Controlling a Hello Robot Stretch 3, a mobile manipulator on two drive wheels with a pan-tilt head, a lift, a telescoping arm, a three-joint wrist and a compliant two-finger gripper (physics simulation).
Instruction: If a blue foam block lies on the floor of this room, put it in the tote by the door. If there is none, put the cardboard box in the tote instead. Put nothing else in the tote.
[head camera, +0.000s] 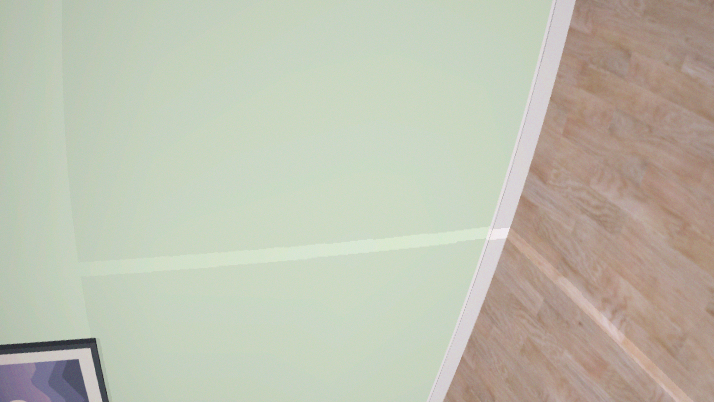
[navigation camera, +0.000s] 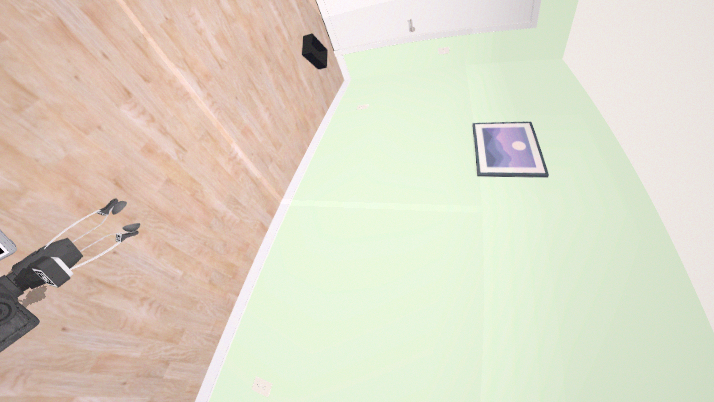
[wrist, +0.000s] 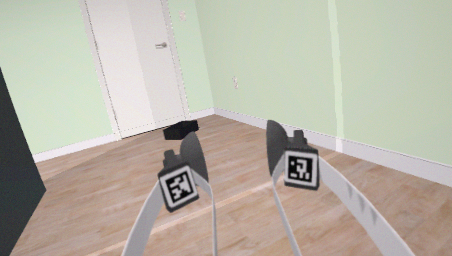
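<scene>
A black open-topped tote stands on the floor by the white door; in the wrist view it is ahead, beyond the left fingertip. My gripper is open with nothing between its fingertips, above the wooden floor and well apart from the tote. Neither a blue foam block nor the cardboard box shows in the head, navigation or wrist view. The inside of the tote is too dark and small to make out.
A dark upright panel stands at the left in the wrist view. A pale green wall with a white baseboard runs along the wooden floor. A framed picture hangs on it.
</scene>
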